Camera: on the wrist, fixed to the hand. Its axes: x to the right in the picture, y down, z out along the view.
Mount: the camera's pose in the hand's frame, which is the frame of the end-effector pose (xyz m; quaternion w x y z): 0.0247 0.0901 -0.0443 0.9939 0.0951 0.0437 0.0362
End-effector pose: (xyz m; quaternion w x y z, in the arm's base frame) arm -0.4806 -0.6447 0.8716 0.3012 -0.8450 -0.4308 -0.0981
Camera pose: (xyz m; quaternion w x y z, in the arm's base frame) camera -0.3905 -0.6948 0.8793 0.4021 -0.8225 -0.3937 -0.0826
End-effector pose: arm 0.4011 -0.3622 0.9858 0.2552 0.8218 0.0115 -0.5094
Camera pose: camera 0.4749 -0.4274 1.0173 0.1934 0.8636 -0.0556 -0.4622
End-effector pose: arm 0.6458 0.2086 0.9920 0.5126 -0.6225 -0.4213 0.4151
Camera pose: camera 0.7042 0.2085 0.9067 0.5720 -0.6033 -0.3343 0.4439
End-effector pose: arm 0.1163 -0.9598 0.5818 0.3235 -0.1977 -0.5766 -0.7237
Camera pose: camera 0.1653 -1.0197 0.6504 0.3917 -0.1550 -0.6206 -0.6614
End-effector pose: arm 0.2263 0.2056 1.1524 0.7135 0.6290 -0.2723 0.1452
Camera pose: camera 0.2059 0.2605 1.2376 0.6560 0.6768 -0.2484 0.2235
